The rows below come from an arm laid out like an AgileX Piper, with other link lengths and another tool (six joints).
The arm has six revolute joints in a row. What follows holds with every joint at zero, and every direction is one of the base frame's. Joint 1 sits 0.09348 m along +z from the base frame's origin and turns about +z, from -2.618 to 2.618 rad. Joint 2 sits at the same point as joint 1 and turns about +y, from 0 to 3.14 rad. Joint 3 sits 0.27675 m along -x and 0.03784 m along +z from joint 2 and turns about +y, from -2.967 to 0 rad. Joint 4 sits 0.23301 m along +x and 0.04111 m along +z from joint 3 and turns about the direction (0.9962, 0, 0.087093), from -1.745 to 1.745 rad. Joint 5 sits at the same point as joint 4 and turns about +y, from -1.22 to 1.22 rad. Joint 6 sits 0.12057 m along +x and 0.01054 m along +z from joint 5 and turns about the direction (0.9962, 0, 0.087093), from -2.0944 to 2.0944 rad. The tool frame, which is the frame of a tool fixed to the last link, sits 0.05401 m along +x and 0.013 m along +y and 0.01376 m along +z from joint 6; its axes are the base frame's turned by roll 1.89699, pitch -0.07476 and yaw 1.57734 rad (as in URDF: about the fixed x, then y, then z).
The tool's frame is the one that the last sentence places.
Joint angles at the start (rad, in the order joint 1, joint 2, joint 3, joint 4, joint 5, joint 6):
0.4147 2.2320 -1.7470 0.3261 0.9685 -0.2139
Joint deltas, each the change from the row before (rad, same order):
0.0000 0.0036 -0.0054 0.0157 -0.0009 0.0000
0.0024 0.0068 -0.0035 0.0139 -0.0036 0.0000
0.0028 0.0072 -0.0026 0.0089 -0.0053 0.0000
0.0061 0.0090 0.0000 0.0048 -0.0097 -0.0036
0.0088 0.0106 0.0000 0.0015 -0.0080 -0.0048
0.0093 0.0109 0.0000 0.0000 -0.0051 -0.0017
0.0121 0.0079 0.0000 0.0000 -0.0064 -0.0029
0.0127 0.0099 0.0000 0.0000 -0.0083 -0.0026
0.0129 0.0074 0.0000 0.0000 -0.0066 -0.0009
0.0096 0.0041 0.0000 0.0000 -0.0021 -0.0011
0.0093 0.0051 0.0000 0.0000 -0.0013 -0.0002
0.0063 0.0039 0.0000 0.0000 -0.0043 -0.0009
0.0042 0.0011 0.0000 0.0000 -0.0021 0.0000
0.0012 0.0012 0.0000 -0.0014 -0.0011 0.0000
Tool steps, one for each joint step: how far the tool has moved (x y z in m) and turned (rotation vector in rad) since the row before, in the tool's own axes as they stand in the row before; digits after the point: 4 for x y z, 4 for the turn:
0.0021 0.0016 -0.0004 -0.0044 0.0151 0.0026
0.0023 0.0017 0.0018 -0.0013 0.0128 0.0016
0.0016 0.0017 0.0023 -0.0010 0.0077 0.0008
0.0019 0.0017 0.0042 0.0003 0.0013 -0.0048
0.0025 0.0013 0.0056 0.0047 -0.0026 -0.0087
0.0025 0.0008 0.0061 0.0082 -0.0025 -0.0067
0.0042 0.0007 0.0050 0.0048 -0.0039 -0.0113
0.0042 0.0010 0.0059 0.0050 -0.0041 -0.0108
0.0047 0.0007 0.0049 0.0044 -0.0033 -0.0103
0.0038 0.0000 0.0032 0.0047 -0.0023 -0.0087
0.0035 -0.0001 0.0037 0.0063 -0.0018 -0.0073
0.0022 0.0005 0.0025 0.0013 -0.0020 -0.0053
0.0017 0.0002 0.0010 0.0002 -0.0011 -0.0035
0.0002 0.0001 0.0007 0.0006 -0.0017 -0.0011

